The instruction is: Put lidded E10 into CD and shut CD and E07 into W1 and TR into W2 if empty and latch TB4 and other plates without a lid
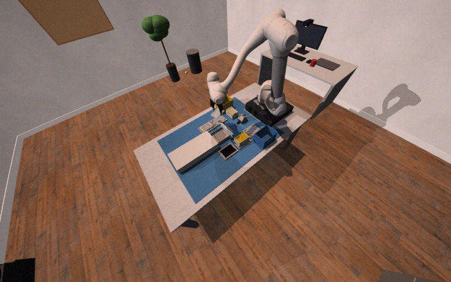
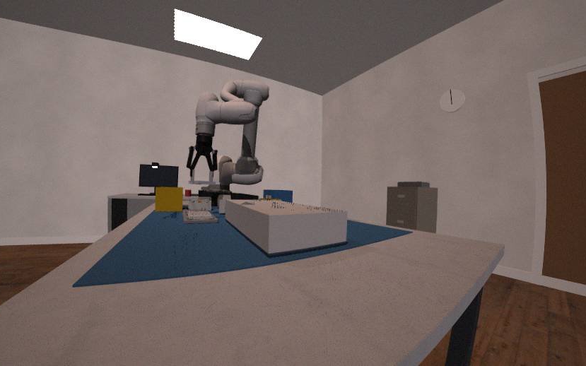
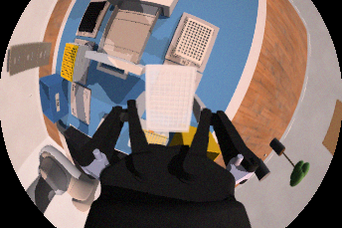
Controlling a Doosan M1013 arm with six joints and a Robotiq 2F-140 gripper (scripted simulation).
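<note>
Right now the cooler drawer is 120 mm ahead of my hand, 190 mm to the left of it and 140 mm below it. Round my hand: label N2 (80 mm ahead, 10 mm to the right, 150 mm below); then white gridded plate (150 mm ahead, 150 mm below); then yellow bin W1 (180 mm behind, 170 mm to the right, 130 mm below).
</note>
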